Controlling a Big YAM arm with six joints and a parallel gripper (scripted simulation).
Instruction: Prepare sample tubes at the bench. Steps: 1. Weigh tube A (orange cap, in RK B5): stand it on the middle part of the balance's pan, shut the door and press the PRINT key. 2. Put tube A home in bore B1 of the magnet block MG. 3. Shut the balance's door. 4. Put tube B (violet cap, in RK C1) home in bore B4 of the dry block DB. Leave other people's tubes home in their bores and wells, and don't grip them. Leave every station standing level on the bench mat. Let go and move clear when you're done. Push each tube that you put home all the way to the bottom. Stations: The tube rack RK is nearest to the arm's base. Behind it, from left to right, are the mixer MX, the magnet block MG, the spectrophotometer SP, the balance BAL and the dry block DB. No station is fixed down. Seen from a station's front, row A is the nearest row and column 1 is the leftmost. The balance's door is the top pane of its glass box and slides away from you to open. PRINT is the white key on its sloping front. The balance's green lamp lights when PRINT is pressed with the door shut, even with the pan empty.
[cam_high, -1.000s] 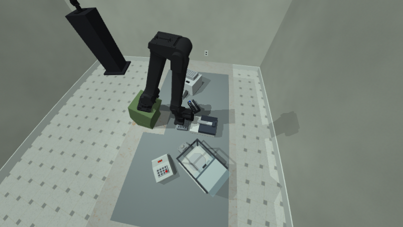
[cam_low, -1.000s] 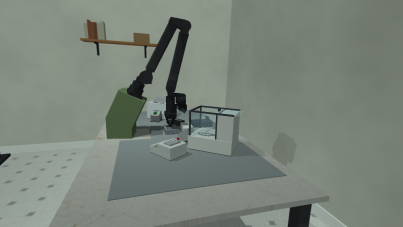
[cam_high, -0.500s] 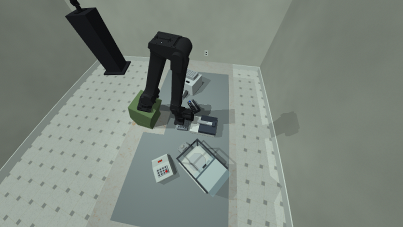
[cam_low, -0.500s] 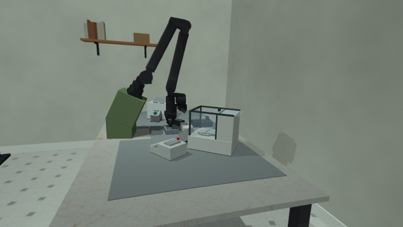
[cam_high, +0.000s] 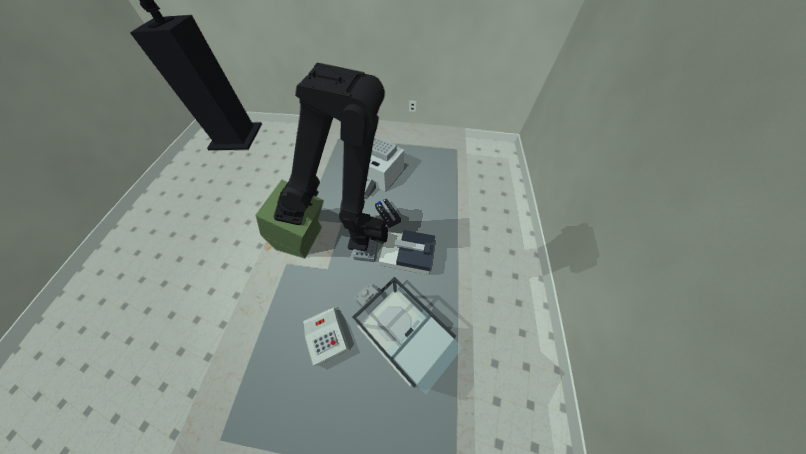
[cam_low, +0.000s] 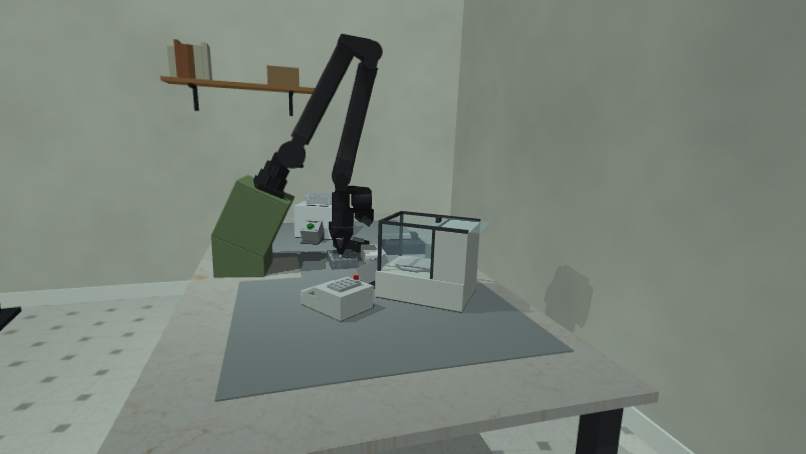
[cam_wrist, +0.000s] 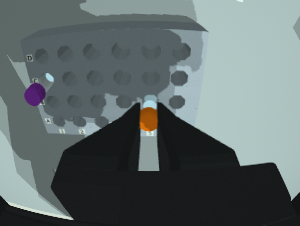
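The tube rack RK lies 30 mm to the left of my hand, 30 mm below it and 10 mm ahead of it. Round my hand: magnet block MG 190 mm to the left, 90 mm ahead, 30 mm below; then spectrophotometer SP 180 mm ahead, 20 mm above, 10 mm to the right; then tube B 70 mm to the left, 30 mm ahead, 20 mm below.
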